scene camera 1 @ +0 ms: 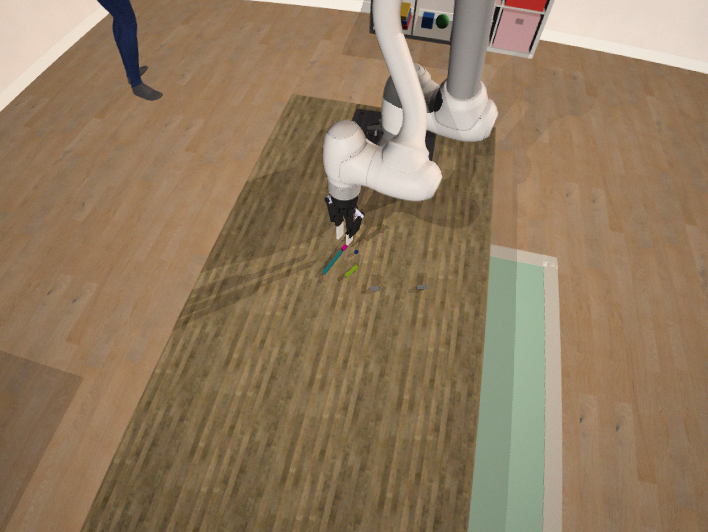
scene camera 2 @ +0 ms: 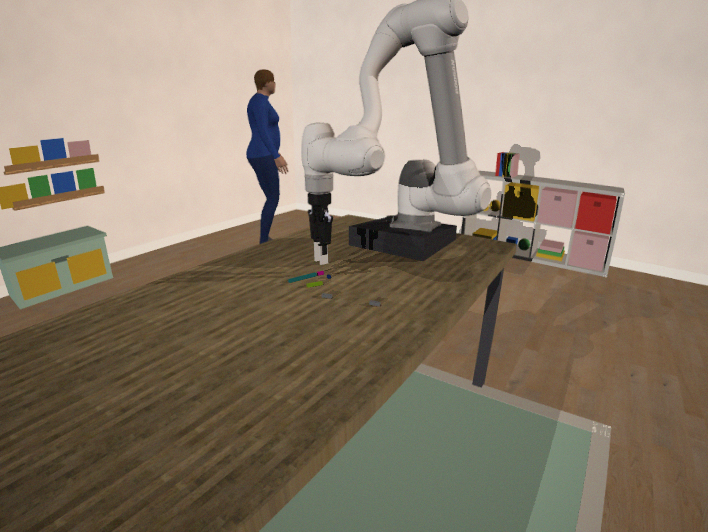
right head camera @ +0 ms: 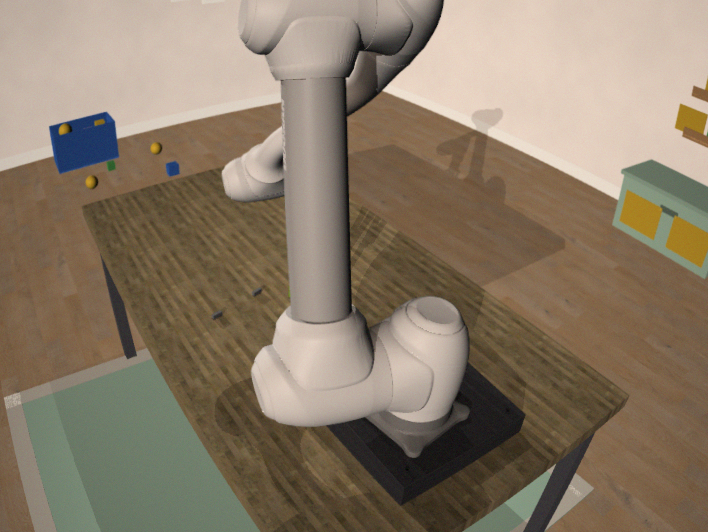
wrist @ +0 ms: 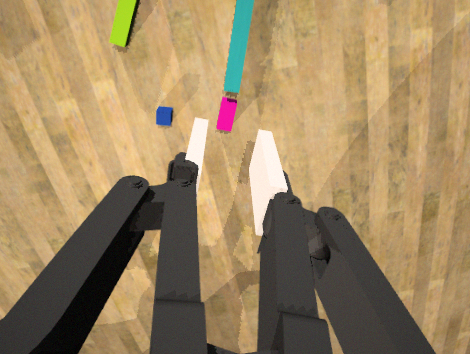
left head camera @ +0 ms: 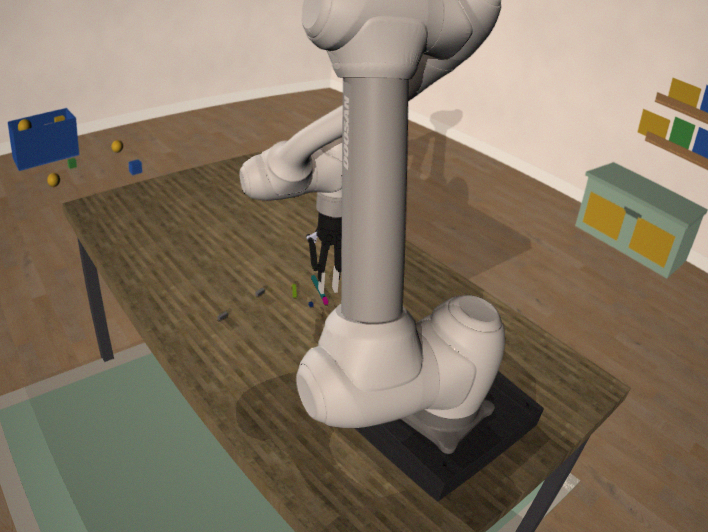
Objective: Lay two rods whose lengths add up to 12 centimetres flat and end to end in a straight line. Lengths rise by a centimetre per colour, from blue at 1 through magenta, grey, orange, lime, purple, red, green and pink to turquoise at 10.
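Places are measured from the arm's base along level axes (x ahead, y left, z up), in centimetres.
Where they show: gripper, between the fingertips: (scene camera 1: 344, 239) (scene camera 2: 321, 262) (wrist: 229, 145) (left head camera: 327, 290); arm's base, origin of its link: (scene camera 2: 415, 225) (right head camera: 411, 411) (left head camera: 439, 408).
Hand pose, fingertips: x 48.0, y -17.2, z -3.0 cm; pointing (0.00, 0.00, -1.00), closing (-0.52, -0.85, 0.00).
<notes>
Things, the pixels of their centre, and the offset from my fingertips.
- long turquoise rod, middle of its body: (wrist: 243, 11) (left head camera: 318, 286) (scene camera 1: 332, 262) (scene camera 2: 302, 277) dy -3.4, dx +6.6, dz -3.8 cm
- short magenta rod, middle of its body: (wrist: 226, 114) (left head camera: 325, 300) (scene camera 1: 344, 247) (scene camera 2: 320, 273) dy -0.1, dx +0.7, dz -3.8 cm
- blue cube-like rod, middle of its body: (wrist: 164, 115) (left head camera: 311, 304) (scene camera 1: 356, 251) (scene camera 2: 328, 276) dy +4.0, dx +2.1, dz -3.8 cm
- lime rod, middle of its body: (wrist: 128, 4) (left head camera: 294, 290) (scene camera 2: 314, 284) (scene camera 1: 351, 271) dy +3.0, dx +9.4, dz -3.8 cm
A long turquoise rod (left head camera: 315, 281) (scene camera 1: 332, 263) (scene camera 2: 301, 278) (wrist: 239, 47) lies flat on the table. A short magenta rod (left head camera: 325, 300) (scene camera 1: 344, 247) (scene camera 2: 320, 273) (wrist: 226, 114) lies off its near end, nearly in line, with a narrow gap in the wrist view. A blue cube-like rod (left head camera: 310, 304) (scene camera 1: 356, 251) (scene camera 2: 329, 276) (wrist: 164, 116) and a lime rod (left head camera: 294, 290) (scene camera 1: 351, 271) (scene camera 2: 314, 284) (wrist: 123, 22) lie to one side. My gripper (left head camera: 328, 290) (scene camera 1: 344, 240) (scene camera 2: 320, 262) (wrist: 229, 145) is partly open and empty, above the table by the magenta rod's free end.
Two small grey pieces, one (left head camera: 260, 292) (right head camera: 256, 291) (scene camera 1: 374, 288) (scene camera 2: 326, 296) beyond the lime rod and another (left head camera: 223, 315) (right head camera: 216, 314) (scene camera 1: 421, 287) (scene camera 2: 374, 303) farther out, lie on the table. The black base block (left head camera: 486, 451) (scene camera 2: 389, 243) stands at one end. A person (scene camera 2: 263, 125) stands behind the table.
</notes>
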